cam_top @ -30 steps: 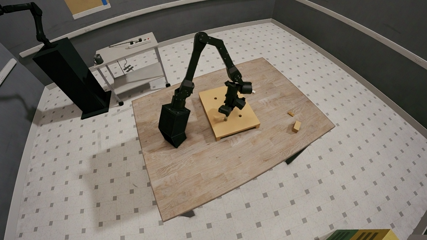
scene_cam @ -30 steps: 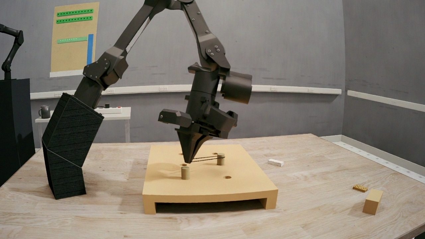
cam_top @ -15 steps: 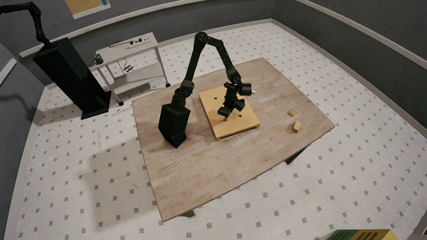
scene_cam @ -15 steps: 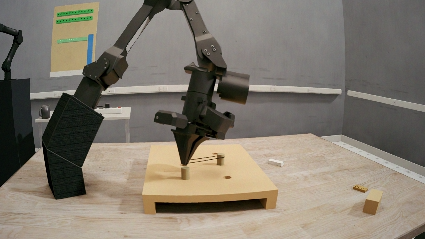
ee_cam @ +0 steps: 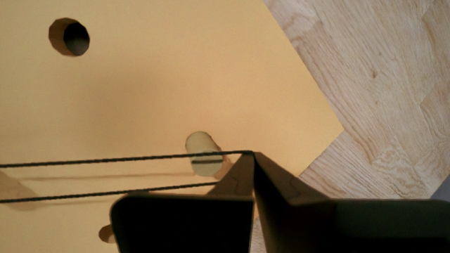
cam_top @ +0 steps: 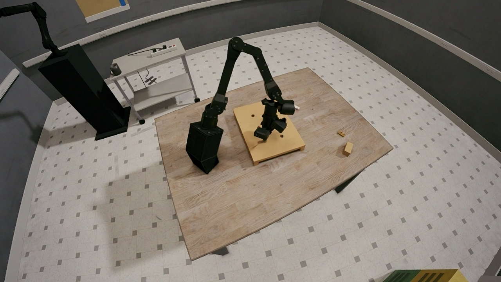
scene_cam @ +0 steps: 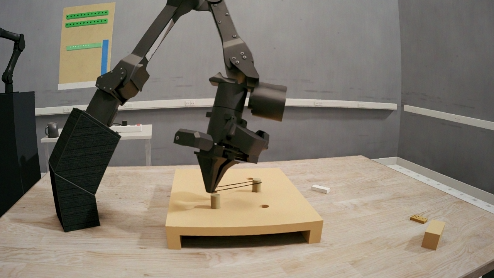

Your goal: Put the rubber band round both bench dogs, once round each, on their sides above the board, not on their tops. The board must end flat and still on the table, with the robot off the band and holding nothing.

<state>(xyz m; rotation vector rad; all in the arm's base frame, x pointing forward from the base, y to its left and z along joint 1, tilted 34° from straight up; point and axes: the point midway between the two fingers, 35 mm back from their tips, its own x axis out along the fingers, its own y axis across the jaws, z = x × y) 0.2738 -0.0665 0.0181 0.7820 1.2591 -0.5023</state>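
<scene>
My gripper is now 50 mm short of the tan board, 110 mm to the right of it and 90 mm above it. From my hand the other things lie so: wooden block: 430 mm ahead, 160 mm to the right, 100 mm below; then white block: 290 mm ahead, 230 mm to the left, 120 mm below; then domino: 470 mm ahead, 50 mm to the right, 120 mm below.
</scene>
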